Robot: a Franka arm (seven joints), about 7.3 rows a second.
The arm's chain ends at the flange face. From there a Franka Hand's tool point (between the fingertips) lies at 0.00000 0.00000 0.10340 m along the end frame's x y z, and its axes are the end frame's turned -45 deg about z.
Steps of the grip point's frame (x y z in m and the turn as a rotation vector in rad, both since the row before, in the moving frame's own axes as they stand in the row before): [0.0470 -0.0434 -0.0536 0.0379 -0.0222 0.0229]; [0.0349 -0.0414 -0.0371 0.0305 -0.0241 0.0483]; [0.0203 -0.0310 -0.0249 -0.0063 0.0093 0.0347]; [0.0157 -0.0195 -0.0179 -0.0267 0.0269 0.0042]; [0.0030 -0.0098 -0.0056 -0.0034 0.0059 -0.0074]
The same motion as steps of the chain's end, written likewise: [0.0069 -0.0627 -0.0535 0.0111 -0.0425 0.0229]; [-0.0006 -0.0534 -0.0370 0.0045 -0.0386 0.0483]; [-0.0087 -0.0361 -0.0249 0.0021 0.0110 0.0347]; [-0.0066 -0.0249 -0.0178 0.0001 0.0379 0.0042]; [-0.0055 -0.0089 -0.0056 0.0018 0.0066 -0.0074]
